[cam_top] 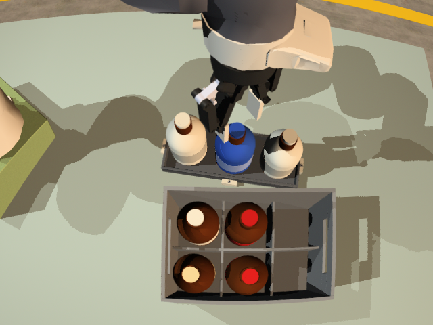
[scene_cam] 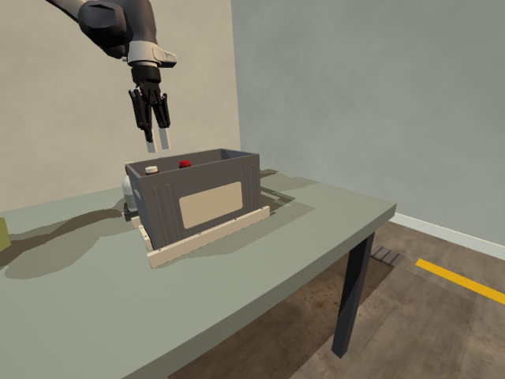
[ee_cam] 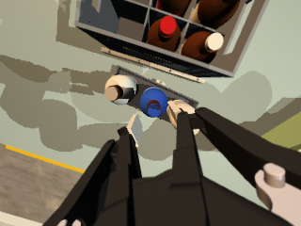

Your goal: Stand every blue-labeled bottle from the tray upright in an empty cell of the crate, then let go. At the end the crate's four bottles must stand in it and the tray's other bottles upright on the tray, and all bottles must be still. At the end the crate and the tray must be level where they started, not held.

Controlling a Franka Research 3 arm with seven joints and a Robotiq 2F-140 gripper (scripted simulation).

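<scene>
My hand is 130 mm above the blue-labeled bottle. Also, from my hand: grey crate: 20 mm ahead, 190 mm to the right, 130 mm below; then cream-labeled bottle: 90 mm behind, 20 mm to the left, 130 mm below; then dark tray: 200 mm below.
</scene>
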